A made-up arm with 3 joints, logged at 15 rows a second.
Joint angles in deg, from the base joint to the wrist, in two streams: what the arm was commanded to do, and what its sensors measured. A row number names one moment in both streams.
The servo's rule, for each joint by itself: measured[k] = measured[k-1] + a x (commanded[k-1-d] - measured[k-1]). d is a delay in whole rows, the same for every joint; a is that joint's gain. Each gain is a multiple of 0.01, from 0.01 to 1. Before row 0 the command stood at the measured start. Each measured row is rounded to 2 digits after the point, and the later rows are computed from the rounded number. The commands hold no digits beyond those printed.
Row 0, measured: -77.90, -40.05, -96.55
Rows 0 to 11, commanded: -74.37, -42.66, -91.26; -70.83, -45.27, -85.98; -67.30, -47.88, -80.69; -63.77, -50.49, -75.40; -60.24, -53.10, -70.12; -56.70, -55.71, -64.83; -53.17, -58.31, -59.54; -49.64, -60.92, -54.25; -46.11, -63.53, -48.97; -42.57, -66.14, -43.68; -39.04, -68.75, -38.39; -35.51, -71.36, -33.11
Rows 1 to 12, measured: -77.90, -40.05, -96.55; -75.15, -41.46, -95.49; -71.78, -43.52, -93.59; -68.29, -45.87, -91.01; -64.76, -48.36, -87.89; -61.23, -50.92, -84.34; -57.70, -53.51, -80.44; -54.17, -56.10, -76.26; -50.64, -58.70, -71.86; -47.11, -61.31, -67.28; -43.57, -63.92, -62.56; -40.04, -66.53, -57.73
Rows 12 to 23, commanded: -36.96, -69.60, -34.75; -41.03, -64.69, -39.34; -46.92, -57.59, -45.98; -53.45, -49.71, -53.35; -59.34, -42.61, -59.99; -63.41, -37.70, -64.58; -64.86, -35.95, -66.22; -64.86, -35.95, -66.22; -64.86, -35.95, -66.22; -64.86, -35.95, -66.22; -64.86, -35.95, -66.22; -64.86, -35.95, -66.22
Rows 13 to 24, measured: -36.51, -69.14, -52.81; -36.86, -69.39, -49.20; -40.11, -66.85, -47.23; -45.42, -61.85, -46.98; -51.68, -55.29, -48.25; -57.65, -48.44, -50.60; -62.14, -42.64, -53.40; -64.26, -39.03, -55.96; -64.73, -37.37, -58.01; -64.83, -36.60, -59.65; -64.85, -36.25, -60.96; -64.86, -36.09, -62.01
